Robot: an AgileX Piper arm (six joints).
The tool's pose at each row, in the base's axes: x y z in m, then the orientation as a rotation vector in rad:
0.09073, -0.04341, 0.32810, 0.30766, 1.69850, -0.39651
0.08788, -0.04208, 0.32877, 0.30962, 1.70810, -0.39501
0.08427, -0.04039, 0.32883, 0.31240, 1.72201, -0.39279
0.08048, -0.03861, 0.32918, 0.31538, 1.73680, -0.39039
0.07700, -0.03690, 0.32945, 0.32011, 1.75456, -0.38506
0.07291, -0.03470, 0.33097, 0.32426, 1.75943, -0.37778
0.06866, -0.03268, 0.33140, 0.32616, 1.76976, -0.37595
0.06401, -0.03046, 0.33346, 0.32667, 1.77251, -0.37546
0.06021, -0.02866, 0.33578, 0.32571, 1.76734, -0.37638
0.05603, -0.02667, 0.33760, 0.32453, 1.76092, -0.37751
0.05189, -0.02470, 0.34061, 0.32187, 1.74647, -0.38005
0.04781, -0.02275, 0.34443, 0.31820, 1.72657, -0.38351
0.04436, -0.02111, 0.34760, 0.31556, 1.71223, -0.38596
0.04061, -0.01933, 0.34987, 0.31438, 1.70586, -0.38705
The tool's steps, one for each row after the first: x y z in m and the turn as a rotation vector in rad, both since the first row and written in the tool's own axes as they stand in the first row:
-0.00022, -0.00005, -0.00321, -0.00063, 0.00973, 0.00005
0.00027, -0.00004, -0.00716, -0.00159, 0.02382, 0.00010
0.00051, -0.00005, -0.01136, -0.00260, 0.03881, 0.00017
0.00078, 0.00001, -0.01524, -0.00477, 0.05713, 0.00235
-0.00010, 0.00015, -0.02004, -0.00760, 0.06296, 0.00805
0.00013, 0.00016, -0.02476, -0.00847, 0.07340, 0.00803
-0.00119, 0.00004, -0.03015, -0.00871, 0.07618, 0.00803
-0.00290, -0.00013, -0.03464, -0.00827, 0.07095, 0.00803
-0.00405, -0.00024, -0.03947, -0.00773, 0.06446, 0.00805
-0.00639, -0.00046, -0.04443, -0.00650, 0.04986, 0.00806
-0.00953, -0.00074, -0.04944, -0.00481, 0.02976, 0.00808
-0.01213, -0.00098, -0.05366, -0.00360, 0.01527, 0.00811
-0.01379, -0.00114, -0.05809, -0.00306, 0.00884, 0.00811

